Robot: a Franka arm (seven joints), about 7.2 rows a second.
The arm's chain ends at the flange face. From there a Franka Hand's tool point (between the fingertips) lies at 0.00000 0.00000 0.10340 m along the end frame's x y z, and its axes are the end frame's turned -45 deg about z.
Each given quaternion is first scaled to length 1.
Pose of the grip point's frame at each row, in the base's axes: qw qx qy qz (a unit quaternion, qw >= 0); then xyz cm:
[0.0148, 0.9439, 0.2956, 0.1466, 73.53, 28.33, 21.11]
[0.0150, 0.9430, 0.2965, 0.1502, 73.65, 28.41, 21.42]
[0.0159, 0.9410, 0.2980, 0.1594, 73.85, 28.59, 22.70]
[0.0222, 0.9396, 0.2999, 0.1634, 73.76, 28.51, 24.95]
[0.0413, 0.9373, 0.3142, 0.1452, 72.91, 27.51, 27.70]
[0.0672, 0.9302, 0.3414, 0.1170, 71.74, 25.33, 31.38]
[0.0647, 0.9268, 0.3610, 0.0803, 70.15, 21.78, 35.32]
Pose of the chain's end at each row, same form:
[0.0424, -0.9852, 0.0881, -0.1411, 70.58, 27.72, 31.00]
[0.0436, -0.9847, 0.0869, -0.1445, 70.63, 27.78, 31.29]
[0.0463, -0.9834, 0.0848, -0.1534, 70.65, 27.92, 32.51]
[0.0420, -0.9829, 0.0825, -0.1595, 70.45, 27.93, 34.73]
[0.0174, -0.9862, 0.0684, -0.1499, 69.83, 27.37, 37.57]
[0.0173, 0.9900, -0.0406, 0.1338, 69.01, 25.80, 41.34]
[0.0290, 0.9944, -0.0212, 0.0990, 68.13, 22.42, 45.44]

